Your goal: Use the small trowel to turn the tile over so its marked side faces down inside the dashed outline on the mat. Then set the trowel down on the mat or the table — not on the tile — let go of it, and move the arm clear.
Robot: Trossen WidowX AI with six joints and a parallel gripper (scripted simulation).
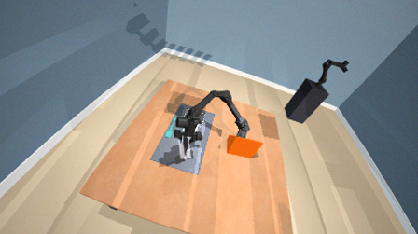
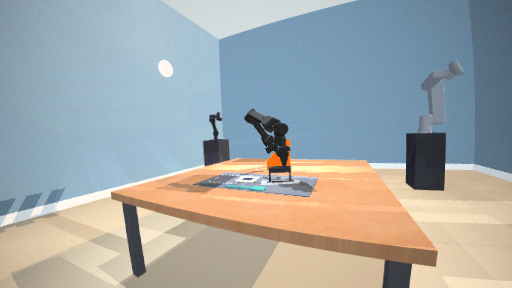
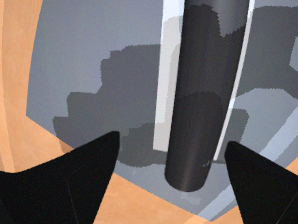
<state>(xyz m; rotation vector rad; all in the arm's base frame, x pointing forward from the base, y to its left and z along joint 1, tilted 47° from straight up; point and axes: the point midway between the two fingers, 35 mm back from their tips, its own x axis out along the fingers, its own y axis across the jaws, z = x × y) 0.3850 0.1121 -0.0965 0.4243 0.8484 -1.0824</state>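
Right now my gripper tip is 16 cm to the left of the grey mat, 11 cm above it and 1 cm short of it. Also, from my gripper tip: flat teal tile: 15 cm ahead, 14 cm to the right, 8 cm below.
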